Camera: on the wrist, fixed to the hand. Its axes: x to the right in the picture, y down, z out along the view.
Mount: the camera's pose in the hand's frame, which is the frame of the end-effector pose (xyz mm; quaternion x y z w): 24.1 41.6 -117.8 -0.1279 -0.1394 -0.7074 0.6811
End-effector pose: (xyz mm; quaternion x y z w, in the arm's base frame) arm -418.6 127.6 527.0 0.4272 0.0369 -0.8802 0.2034
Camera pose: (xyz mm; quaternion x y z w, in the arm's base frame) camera -328.9 109.8 438.6 -0.1161 -0.4115 0.7982 0.4243
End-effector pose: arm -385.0 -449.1 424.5 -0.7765 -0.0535 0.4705 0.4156
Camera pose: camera -293.2 -534.8 404.0 -0.4786 -0.7038 0.1279 0.5091
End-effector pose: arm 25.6 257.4 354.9 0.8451 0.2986 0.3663 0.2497
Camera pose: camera -38.2 268.9 464.4 0.3835 0.7195 -0.0068 0.5789
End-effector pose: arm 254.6 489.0 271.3 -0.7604 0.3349 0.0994 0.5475
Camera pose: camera 221.7 366.1 271.8 -0.8109 -0.3988 -0.1708 0.3926
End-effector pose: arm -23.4 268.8 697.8 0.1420 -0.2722 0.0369 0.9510
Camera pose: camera 50.7 342.6 625.3 0.1728 -0.2222 -0.7022 0.6540
